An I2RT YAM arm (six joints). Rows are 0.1 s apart.
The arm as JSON. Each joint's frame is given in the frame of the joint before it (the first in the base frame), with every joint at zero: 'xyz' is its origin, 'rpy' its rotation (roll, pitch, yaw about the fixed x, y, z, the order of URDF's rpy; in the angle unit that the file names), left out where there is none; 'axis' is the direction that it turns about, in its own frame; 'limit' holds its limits. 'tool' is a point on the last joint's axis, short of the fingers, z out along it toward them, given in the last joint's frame.
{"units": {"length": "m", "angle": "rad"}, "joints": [
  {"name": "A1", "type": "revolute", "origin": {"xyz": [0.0, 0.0, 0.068], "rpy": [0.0, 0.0, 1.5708]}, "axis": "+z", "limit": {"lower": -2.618, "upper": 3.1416}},
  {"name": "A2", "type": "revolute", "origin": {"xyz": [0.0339, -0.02, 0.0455], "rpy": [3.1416, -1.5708, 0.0]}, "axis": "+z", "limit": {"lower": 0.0, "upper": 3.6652}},
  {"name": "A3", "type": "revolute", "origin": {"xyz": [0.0, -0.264, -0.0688], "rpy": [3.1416, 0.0, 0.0]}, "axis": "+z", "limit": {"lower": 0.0, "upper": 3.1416}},
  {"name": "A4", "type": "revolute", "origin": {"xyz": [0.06, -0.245, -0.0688], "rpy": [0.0, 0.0, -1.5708]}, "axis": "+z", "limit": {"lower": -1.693, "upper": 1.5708}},
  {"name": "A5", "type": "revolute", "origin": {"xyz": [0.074, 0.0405, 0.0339], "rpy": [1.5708, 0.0, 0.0]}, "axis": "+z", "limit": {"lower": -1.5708, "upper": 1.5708}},
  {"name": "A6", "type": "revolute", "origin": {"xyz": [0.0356, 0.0, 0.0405], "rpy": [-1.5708, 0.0, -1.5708]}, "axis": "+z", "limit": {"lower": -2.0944, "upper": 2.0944}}
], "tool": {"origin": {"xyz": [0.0, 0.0, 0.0], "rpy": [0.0, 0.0, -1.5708]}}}
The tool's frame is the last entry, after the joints.
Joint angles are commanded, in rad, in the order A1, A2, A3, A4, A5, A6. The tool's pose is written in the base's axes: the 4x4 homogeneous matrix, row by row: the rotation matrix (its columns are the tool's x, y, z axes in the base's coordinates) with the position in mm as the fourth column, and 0 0 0 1 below. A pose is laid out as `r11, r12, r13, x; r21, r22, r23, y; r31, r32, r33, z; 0, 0, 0, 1`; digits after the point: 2 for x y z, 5 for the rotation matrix.
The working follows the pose.
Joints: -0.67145 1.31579 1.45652 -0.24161 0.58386 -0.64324
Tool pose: -0.63196, 0.71162, 0.30697, 215.42; -0.13702, 0.28726, -0.94800, -196.24; -0.76279, -0.64116, -0.08403, 452.29; 0, 0, 0, 1
Where each joint sits with the arm in this pose, in the base's axes (m; each line is computed from the numbers above, not from the rounded line before):
A1: 0.0000 0.0000 0.0680
A2: 0.0367 0.0141 0.1135
A3: -0.0582 0.0017 0.3690
A4: 0.1679 -0.0901 0.4627
A5: 0.2077 -0.1650 0.4956
A6: 0.2154 -0.1962 0.4523
the tool: 0.2154 -0.1962 0.4523

